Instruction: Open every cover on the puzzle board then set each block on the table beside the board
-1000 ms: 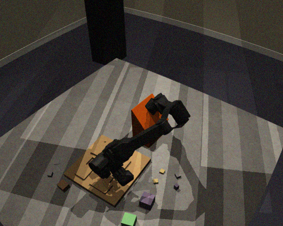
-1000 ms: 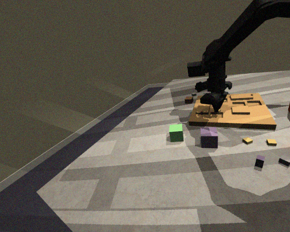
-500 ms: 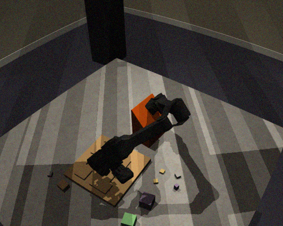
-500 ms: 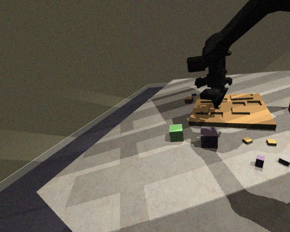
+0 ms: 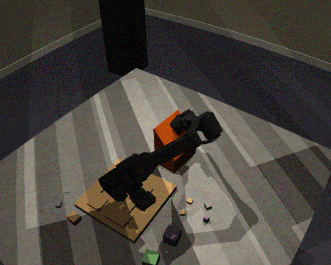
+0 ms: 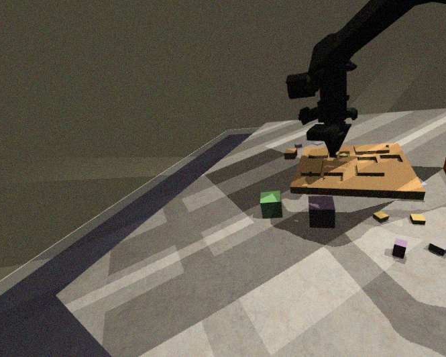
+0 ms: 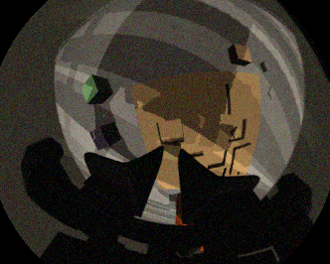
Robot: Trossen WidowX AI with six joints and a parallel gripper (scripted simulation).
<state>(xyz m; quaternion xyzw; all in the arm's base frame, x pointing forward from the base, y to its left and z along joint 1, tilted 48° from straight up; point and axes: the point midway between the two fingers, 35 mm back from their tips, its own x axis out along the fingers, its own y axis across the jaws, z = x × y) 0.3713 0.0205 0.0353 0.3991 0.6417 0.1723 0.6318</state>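
Now: the tan puzzle board 10 cm to the right of my gripper tip, 7 cm below it and 3 cm behind it. Round my gripper tip: brown cube (19 cm to the right, 16 cm ahead, 8 cm below); then green cube (16 cm to the left, 14 cm ahead, 6 cm below); then purple cube (17 cm to the left, 6 cm below, 2 cm ahead).
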